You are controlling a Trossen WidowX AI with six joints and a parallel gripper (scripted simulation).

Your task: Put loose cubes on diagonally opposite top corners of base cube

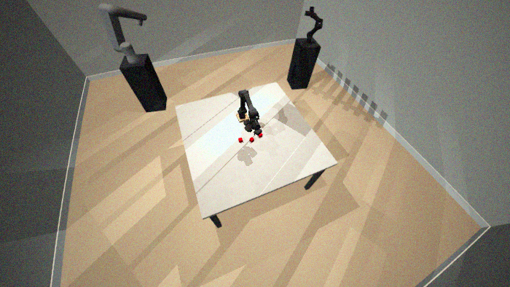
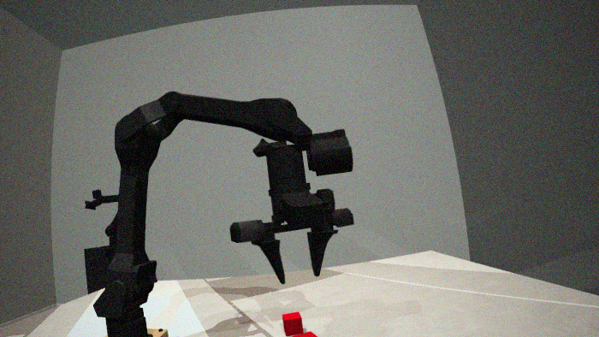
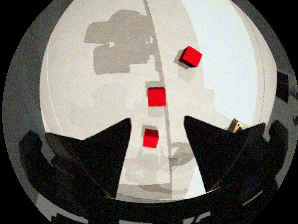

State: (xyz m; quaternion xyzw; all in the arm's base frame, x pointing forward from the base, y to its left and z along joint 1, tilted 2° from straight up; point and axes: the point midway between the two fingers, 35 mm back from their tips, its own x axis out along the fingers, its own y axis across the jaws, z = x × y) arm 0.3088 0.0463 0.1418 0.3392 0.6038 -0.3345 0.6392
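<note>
The red cube lies 11 cm below my gripper tip.
</note>
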